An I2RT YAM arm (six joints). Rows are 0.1 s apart.
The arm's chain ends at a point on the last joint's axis. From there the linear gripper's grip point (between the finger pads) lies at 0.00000 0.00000 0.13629 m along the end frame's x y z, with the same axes.
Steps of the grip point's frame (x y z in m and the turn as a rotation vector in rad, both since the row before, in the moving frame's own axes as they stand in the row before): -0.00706, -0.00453, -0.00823, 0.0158, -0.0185, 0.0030; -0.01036, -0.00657, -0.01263, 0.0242, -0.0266, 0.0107; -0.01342, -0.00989, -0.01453, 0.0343, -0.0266, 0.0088; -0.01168, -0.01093, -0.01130, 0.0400, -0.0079, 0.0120; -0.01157, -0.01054, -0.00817, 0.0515, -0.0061, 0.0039
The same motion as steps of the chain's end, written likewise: -0.00454, -0.00237, -0.00819, 0.0158, -0.0185, 0.0030; -0.00675, -0.00325, -0.01254, 0.0242, -0.0266, 0.0107; -0.00982, -0.00520, -0.01440, 0.0343, -0.0266, 0.0088; -0.01064, -0.00547, -0.01119, 0.0400, -0.0079, 0.0120; -0.01075, -0.00352, -0.00799, 0.0515, -0.0061, 0.0039
